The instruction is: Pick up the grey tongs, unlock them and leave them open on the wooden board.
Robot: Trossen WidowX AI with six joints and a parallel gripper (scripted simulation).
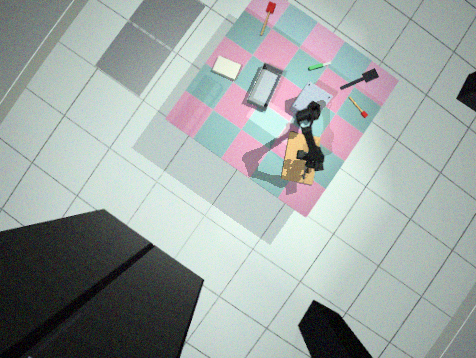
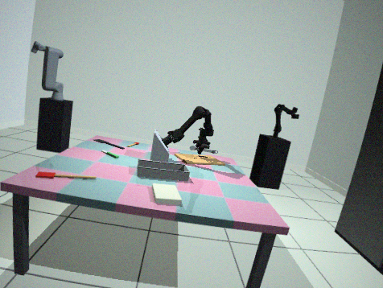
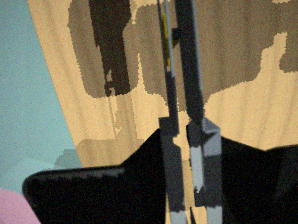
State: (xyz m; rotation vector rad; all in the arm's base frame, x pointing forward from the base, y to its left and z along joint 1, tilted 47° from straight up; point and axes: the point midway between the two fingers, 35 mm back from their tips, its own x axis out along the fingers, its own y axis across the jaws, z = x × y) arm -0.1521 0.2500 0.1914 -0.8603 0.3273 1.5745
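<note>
My gripper tip is now 2 cm short of the wooden board, 1 cm to the right of it and 4 cm above it. The rest, counted from my gripper tip: black spatula: 8 cm behind, 77 cm to the right, 4 cm below; grey roasting tin: 52 cm ahead, 31 cm to the right, 2 cm below; red-tipped tool: 19 cm behind, 55 cm to the right, 4 cm below.
</note>
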